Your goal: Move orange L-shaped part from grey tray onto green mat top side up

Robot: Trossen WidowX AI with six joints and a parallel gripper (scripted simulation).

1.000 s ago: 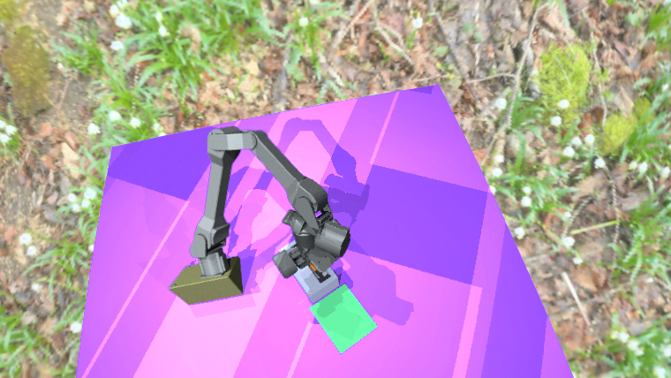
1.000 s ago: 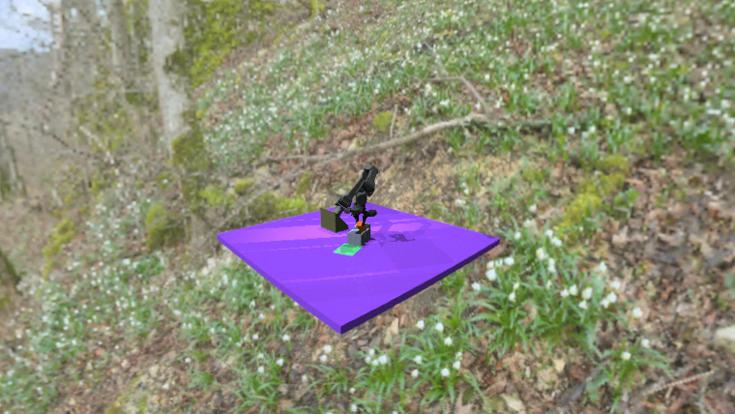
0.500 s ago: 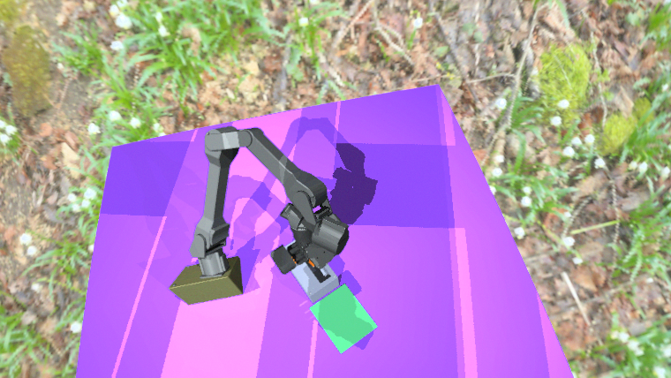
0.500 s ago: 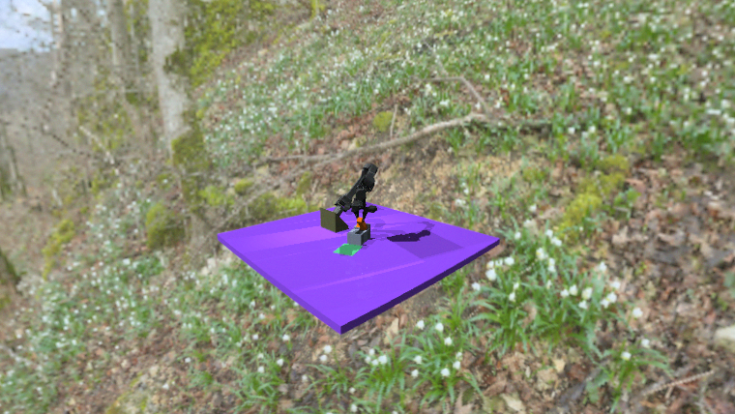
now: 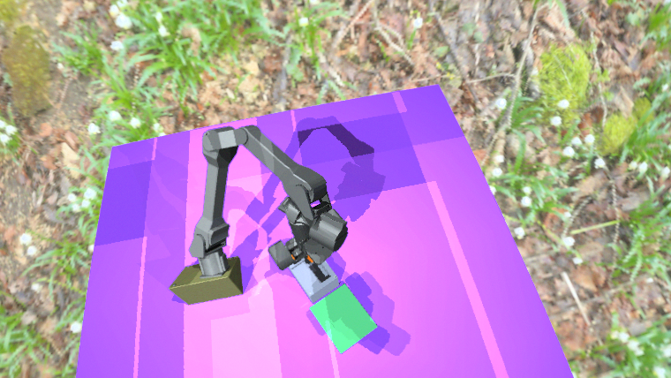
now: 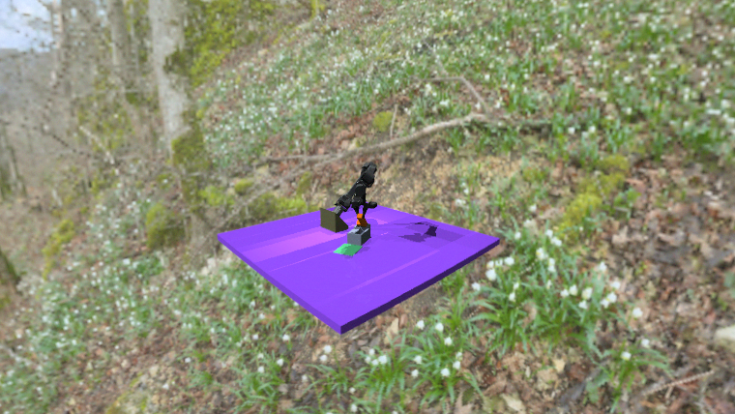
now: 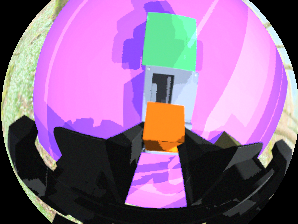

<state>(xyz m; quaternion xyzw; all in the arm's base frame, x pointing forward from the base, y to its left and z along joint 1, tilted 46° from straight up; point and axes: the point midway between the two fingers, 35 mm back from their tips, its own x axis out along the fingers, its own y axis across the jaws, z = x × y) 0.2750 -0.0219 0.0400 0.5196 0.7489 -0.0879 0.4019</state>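
My gripper tip is now 60 mm short of the green mat, 130 mm to the left of it and 160 mm above it. Round my gripper tip: orange L-shaped part: 30 mm behind, 20 mm to the left, 30 mm below.
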